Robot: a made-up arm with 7 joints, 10 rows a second.
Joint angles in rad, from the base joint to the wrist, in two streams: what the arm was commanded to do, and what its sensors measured. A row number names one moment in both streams.
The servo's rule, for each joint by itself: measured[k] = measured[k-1] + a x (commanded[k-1-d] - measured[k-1]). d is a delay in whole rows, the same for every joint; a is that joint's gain. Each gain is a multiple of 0.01, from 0.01 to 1. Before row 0 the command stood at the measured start. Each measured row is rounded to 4 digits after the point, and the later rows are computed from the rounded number. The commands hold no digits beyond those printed.
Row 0, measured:
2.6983, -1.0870, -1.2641, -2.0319, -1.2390, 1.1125, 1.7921
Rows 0 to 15, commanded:
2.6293, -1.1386, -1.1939, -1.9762, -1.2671, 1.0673, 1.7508
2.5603, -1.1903, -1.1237, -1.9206, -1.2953, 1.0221, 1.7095
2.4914, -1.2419, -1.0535, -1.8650, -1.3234, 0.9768, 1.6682
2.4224, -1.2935, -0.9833, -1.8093, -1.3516, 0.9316, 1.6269
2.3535, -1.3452, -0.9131, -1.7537, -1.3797, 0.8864, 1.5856
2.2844, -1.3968, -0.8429, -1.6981, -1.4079, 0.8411, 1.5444
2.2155, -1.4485, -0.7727, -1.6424, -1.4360, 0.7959, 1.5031
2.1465, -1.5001, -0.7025, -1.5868, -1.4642, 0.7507, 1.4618
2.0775, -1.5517, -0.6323, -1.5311, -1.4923, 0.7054, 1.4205
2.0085, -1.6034, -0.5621, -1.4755, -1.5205, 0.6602, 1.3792
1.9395, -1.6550, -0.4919, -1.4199, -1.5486, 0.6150, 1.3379
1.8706, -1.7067, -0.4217, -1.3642, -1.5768, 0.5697, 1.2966
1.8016, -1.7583, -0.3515, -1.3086, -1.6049, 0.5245, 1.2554
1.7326, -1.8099, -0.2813, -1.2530, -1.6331, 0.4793, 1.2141
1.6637, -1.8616, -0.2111, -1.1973, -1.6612, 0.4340, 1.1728
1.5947, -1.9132, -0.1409, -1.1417, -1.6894, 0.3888, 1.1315
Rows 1 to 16, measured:
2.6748, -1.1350, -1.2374, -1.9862, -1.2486, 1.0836, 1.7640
2.6359, -1.1864, -1.1942, -1.9324, -1.2645, 1.0442, 1.7269
2.5868, -1.2380, -1.1407, -1.8771, -1.2845, 1.0011, 1.6870
2.5309, -1.2896, -1.0809, -1.8215, -1.3073, 0.9566, 1.6461
2.4706, -1.3413, -1.0171, -1.7659, -1.3319, 0.9117, 1.6050
2.4073, -1.3929, -0.9509, -1.7103, -1.3577, 0.8665, 1.5638
2.3421, -1.4446, -0.8832, -1.6546, -1.3843, 0.8213, 1.5225
2.2756, -1.4962, -0.8145, -1.5990, -1.4115, 0.7761, 1.4812
2.2082, -1.5478, -0.7453, -1.5433, -1.4390, 0.7309, 1.4399
2.1403, -1.5995, -0.6757, -1.4877, -1.4667, 0.6857, 1.3986
2.0720, -1.6511, -0.6059, -1.4321, -1.4945, 0.6405, 1.3573
2.0035, -1.7028, -0.5359, -1.3764, -1.5225, 0.5952, 1.3160
1.9349, -1.7544, -0.4658, -1.3208, -1.5505, 0.5500, 1.2748
1.8661, -1.8060, -0.3957, -1.2652, -1.5786, 0.5048, 1.2335
1.7973, -1.8577, -0.3256, -1.2095, -1.6067, 0.4595, 1.1922
1.7284, -1.9093, -0.2554, -1.1539, -1.6348, 0.4143, 1.1509
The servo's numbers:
d 0
a 0.34 0.93 0.38 0.82 0.34 0.64 0.68

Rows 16 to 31, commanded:
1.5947, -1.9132, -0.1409, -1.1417, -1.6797, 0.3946, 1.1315
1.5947, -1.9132, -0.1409, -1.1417, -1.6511, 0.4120, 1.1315
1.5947, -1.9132, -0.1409, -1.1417, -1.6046, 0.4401, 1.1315
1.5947, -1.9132, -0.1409, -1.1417, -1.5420, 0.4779, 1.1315
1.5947, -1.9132, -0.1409, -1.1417, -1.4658, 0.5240, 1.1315
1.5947, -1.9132, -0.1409, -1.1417, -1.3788, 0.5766, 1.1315
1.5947, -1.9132, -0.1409, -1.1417, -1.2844, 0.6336, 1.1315
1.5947, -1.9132, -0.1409, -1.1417, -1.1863, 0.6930, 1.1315
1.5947, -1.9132, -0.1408, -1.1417, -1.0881, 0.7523, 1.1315
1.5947, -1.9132, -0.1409, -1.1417, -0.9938, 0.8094, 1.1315
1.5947, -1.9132, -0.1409, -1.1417, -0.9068, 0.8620, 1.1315
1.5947, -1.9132, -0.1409, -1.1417, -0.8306, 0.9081, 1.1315
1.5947, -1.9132, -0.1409, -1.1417, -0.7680, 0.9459, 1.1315
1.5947, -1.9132, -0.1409, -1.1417, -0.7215, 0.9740, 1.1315
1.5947, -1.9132, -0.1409, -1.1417, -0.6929, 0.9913, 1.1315
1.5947, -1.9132, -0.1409, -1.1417, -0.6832, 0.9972, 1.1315
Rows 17 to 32, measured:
1.6829, -1.9129, -0.2119, -1.1439, -1.6501, 0.4017, 1.1377
1.6529, -1.9132, -0.1849, -1.1421, -1.6504, 0.4083, 1.1335
1.6331, -1.9132, -0.1682, -1.1418, -1.6348, 0.4287, 1.1321
1.6200, -1.9132, -0.1578, -1.1417, -1.6032, 0.4602, 1.1317
1.6114, -1.9132, -0.1514, -1.1417, -1.5565, 0.5010, 1.1316
1.6057, -1.9132, -0.1474, -1.1417, -1.4961, 0.5494, 1.1315
1.6020, -1.9132, -0.1449, -1.1417, -1.4241, 0.6033, 1.1315
1.5995, -1.9132, -0.1434, -1.1417, -1.3432, 0.6607, 1.1315
1.5979, -1.9132, -0.1424, -1.1417, -1.2565, 0.7193, 1.1315
1.5968, -1.9132, -0.1418, -1.1417, -1.1672, 0.7770, 1.1315
1.5961, -1.9132, -0.1415, -1.1417, -1.0787, 0.8314, 1.1315
1.5956, -1.9132, -0.1413, -1.1417, -0.9943, 0.8805, 1.1315
1.5953, -1.9132, -0.1411, -1.1417, -0.9174, 0.9224, 1.1315
1.5951, -1.9132, -0.1410, -1.1417, -0.8508, 0.9554, 1.1315
1.5950, -1.9132, -0.1410, -1.1417, -0.7971, 0.9784, 1.1315
1.5949, -1.9132, -0.1410, -1.1417, -0.7584, 0.9904, 1.1315

